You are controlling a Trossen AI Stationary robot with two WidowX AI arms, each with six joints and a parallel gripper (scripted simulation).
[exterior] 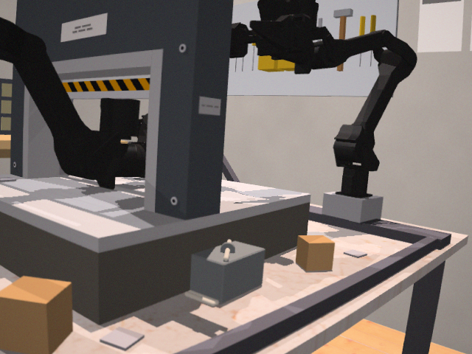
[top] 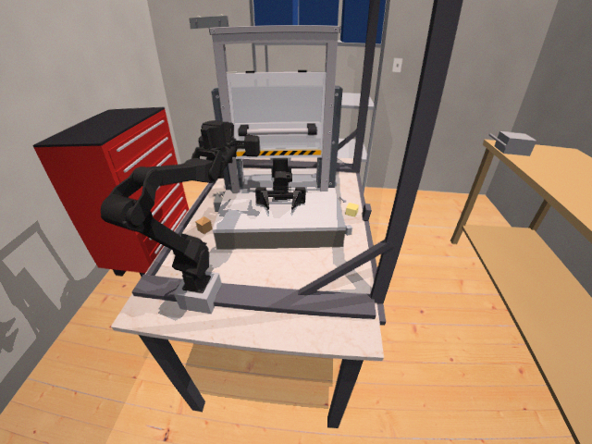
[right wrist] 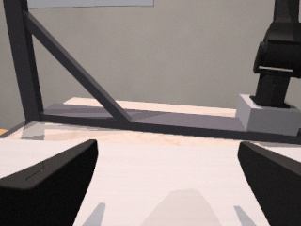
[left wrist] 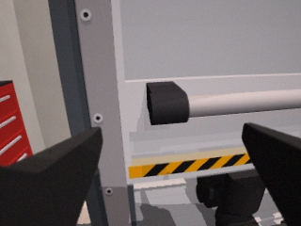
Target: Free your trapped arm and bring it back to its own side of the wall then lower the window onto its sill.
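The window sash is 16 cm to the right of my left hand, 10 cm behind it and 3 cm above it. Round my left hand: brown cube 35 cm below, 16 cm ahead, 3 cm to the left; yellow cube 40 cm behind, 35 cm below, 20 cm to the right.
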